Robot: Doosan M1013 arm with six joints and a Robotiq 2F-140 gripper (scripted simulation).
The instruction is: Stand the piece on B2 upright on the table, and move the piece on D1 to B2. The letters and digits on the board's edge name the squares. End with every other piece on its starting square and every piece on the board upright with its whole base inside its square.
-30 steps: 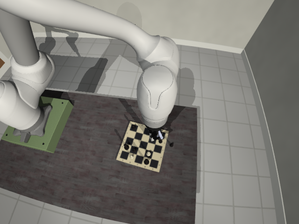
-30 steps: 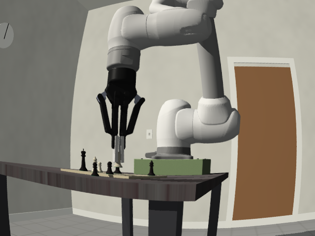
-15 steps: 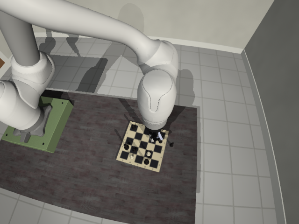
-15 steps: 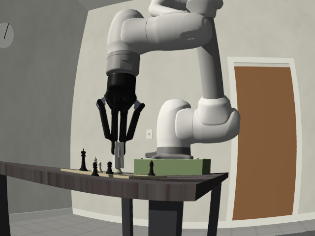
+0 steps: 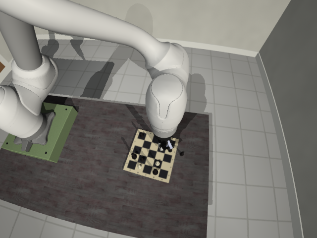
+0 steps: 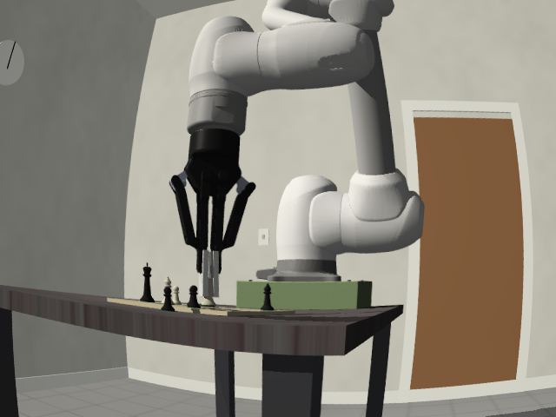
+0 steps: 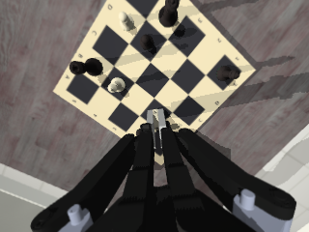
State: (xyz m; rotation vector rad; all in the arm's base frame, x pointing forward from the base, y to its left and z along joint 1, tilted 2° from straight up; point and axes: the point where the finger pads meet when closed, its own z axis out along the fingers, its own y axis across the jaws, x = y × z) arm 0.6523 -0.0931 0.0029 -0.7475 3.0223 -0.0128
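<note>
Now: the chessboard 5 cm below my hand, 5 cm behind it and 3 cm to the right of it. Also, from my hand: white pawn 11 cm behind, 9 cm to the right, 4 cm below.
</note>
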